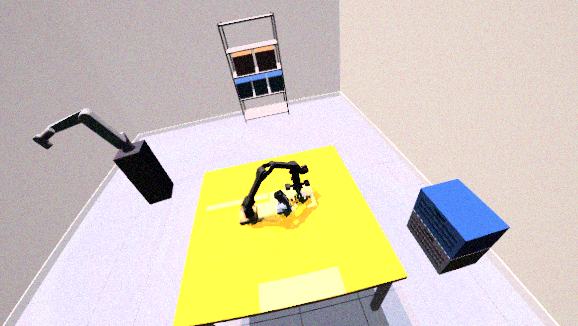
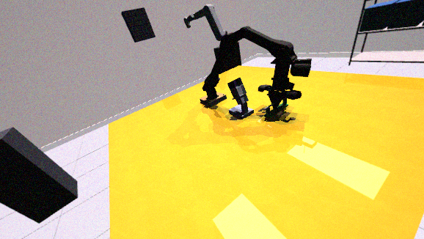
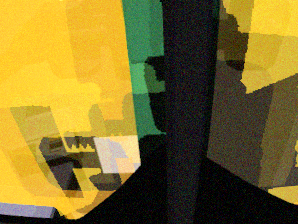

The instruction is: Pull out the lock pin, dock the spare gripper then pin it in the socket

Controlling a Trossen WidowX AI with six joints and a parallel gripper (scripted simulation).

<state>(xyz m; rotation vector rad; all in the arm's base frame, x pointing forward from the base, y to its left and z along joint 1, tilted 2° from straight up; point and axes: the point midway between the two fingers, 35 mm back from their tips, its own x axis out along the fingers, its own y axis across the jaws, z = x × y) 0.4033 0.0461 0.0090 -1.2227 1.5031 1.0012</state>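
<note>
My gripper tip is now 1 cm to the right of the green cradle and 1 cm below it. Also, from my gripper tip: spare gripper: 15 cm behind, 7 cm to the right, 11 cm above; then mount: 14 cm behind, 7 cm to the right, 4 cm above.
</note>
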